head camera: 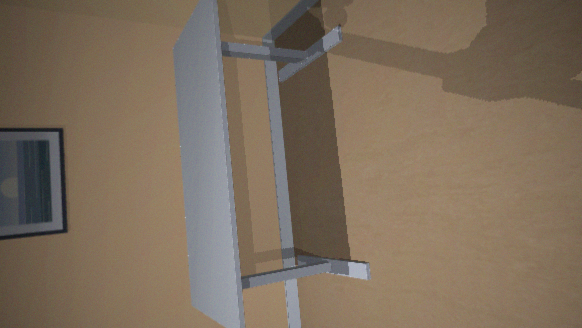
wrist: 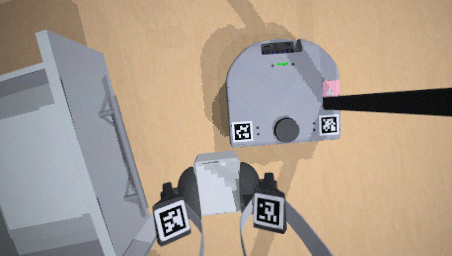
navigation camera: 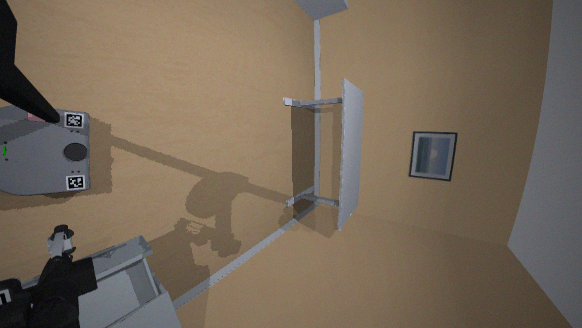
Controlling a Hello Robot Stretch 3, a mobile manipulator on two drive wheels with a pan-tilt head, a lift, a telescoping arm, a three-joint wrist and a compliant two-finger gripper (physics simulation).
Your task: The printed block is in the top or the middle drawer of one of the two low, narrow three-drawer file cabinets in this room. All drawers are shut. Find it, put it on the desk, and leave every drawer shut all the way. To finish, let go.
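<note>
The pale grey-white block [wrist: 219,194] is between the two rubber fingertips of my gripper [wrist: 219,182] [navigation camera: 61,240], which is shut on it. The gripper hangs out in front of a file cabinet [navigation camera: 156,314], beside the outer face of its pulled-out drawer [navigation camera: 142,245] [wrist: 80,95]. The drawer's bar handle [wrist: 122,150] shows in the wrist view, and the part of its inside that shows is bare. The desk [head camera: 205,170] [navigation camera: 352,150], with a pale flat top and T-shaped legs, stands by the wall, well away from the gripper.
My robot base [wrist: 285,97] [navigation camera: 40,155] stands on the wooden floor a short way from the drawer front. A framed picture [head camera: 35,182] [navigation camera: 433,156] hangs on the wall above the desk. Part of another pale grey object [navigation camera: 325,7] shows at the navigation view's top edge.
</note>
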